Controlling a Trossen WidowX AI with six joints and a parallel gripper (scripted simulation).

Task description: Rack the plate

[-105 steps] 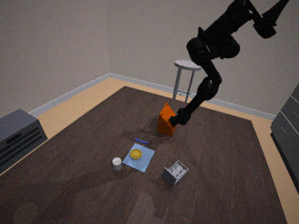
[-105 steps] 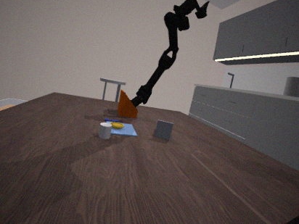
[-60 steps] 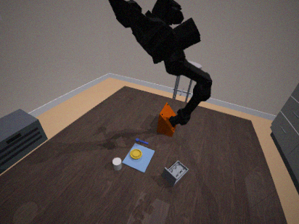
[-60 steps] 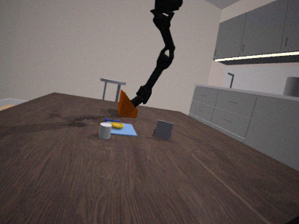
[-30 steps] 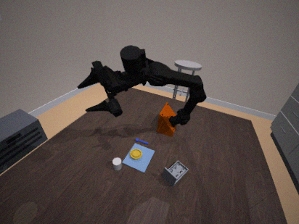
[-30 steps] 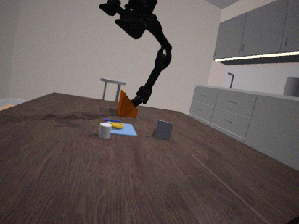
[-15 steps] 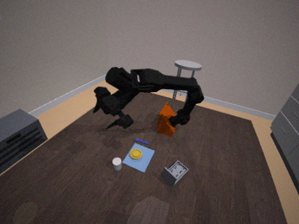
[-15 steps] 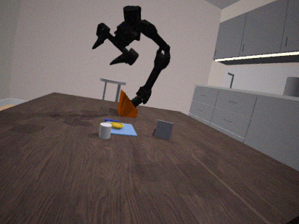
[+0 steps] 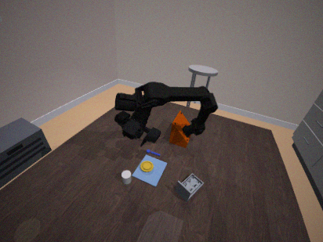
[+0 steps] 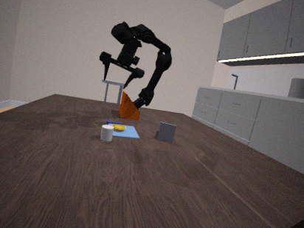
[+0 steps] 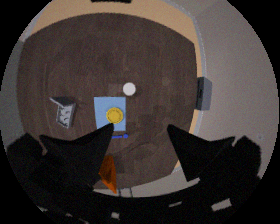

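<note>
Now: gripper tip 4 cm past the yellow plate, 5 cm to the right of it and 19 cm above it. Round my gripper tip: blue mat: 5 cm behind, 7 cm to the left, 20 cm below; white cup: 7 cm ahead, 1 cm to the left, 18 cm below; blue spoon: 15 cm behind, 1 cm to the left, 20 cm below.
</note>
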